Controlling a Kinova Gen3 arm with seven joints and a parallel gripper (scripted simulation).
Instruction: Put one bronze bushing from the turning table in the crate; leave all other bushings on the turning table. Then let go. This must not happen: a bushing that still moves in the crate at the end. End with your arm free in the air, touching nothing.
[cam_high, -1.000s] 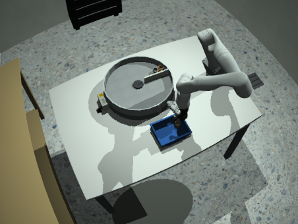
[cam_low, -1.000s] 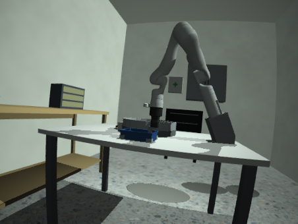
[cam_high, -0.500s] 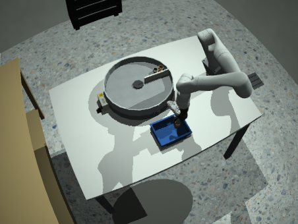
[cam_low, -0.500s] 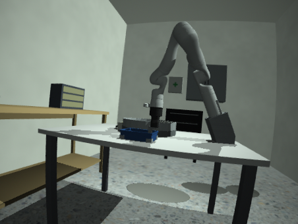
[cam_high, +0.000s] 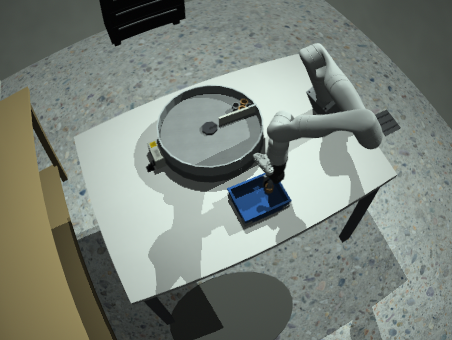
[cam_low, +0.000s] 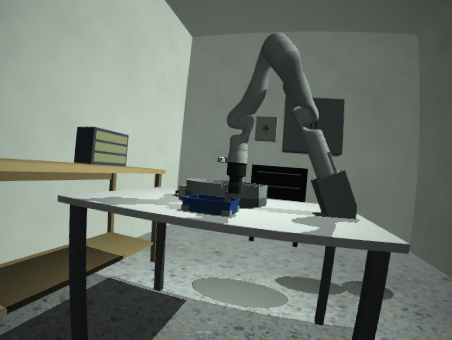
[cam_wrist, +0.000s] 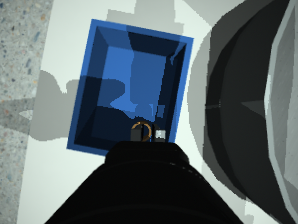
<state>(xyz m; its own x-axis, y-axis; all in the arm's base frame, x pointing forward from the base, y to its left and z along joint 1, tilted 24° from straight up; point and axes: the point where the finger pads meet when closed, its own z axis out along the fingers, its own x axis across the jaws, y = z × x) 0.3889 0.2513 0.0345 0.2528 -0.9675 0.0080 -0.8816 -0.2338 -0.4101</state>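
Now: hand 50 mm short of the blue crate and 40 mm to the right of it. The rest, counted from my hand: round grey turning table (300 mm to the right, 130 mm ahead, 20 mm above).
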